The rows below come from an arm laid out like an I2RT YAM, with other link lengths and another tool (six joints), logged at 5 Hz.
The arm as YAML. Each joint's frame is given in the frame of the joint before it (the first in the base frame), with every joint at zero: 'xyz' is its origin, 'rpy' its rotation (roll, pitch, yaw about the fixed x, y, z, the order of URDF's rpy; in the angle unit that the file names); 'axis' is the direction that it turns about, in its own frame. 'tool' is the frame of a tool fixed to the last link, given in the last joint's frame.
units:
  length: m
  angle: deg
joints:
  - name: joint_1
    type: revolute
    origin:
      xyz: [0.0, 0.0, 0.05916]
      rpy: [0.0, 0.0, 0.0]
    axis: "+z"
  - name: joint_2
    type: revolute
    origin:
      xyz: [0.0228, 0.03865, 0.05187]
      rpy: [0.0, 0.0, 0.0]
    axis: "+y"
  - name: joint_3
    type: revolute
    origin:
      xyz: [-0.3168, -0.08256, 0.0]
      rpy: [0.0, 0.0, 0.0]
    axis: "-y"
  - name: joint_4
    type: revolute
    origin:
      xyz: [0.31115, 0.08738, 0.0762]
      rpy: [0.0, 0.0, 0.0]
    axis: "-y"
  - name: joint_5
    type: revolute
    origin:
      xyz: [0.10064, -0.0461, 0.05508]
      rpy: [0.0, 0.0, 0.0]
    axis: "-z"
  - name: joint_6
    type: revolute
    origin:
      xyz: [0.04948, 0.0, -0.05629]
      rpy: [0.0, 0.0, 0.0]
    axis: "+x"
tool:
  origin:
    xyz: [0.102, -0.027, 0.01]
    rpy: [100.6, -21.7, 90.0]
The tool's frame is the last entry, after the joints.
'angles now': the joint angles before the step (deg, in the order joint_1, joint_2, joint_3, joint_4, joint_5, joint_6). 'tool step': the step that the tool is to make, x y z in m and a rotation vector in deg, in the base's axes. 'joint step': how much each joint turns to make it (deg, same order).
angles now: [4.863 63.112 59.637 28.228 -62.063 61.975]
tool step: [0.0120 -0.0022 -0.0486 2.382 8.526 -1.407]
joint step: [-0.004 -0.156 -6.406 2.099 2.488 4.746]
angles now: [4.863 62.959 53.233 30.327 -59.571 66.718]
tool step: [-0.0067 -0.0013 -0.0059 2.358 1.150 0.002]
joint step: [-0.016 -1.183 -3.172 4.848 0.902 4.433]
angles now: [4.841 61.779 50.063 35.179 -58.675 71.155]
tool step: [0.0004 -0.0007 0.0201 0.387 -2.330 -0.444]
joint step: [0.014 0.496 2.425 0.394 0.495 -0.037]
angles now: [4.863 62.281 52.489 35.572 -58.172 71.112]
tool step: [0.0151 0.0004 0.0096 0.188 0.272 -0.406]
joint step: [-0.023 2.865 3.389 -0.741 0.436 0.045]
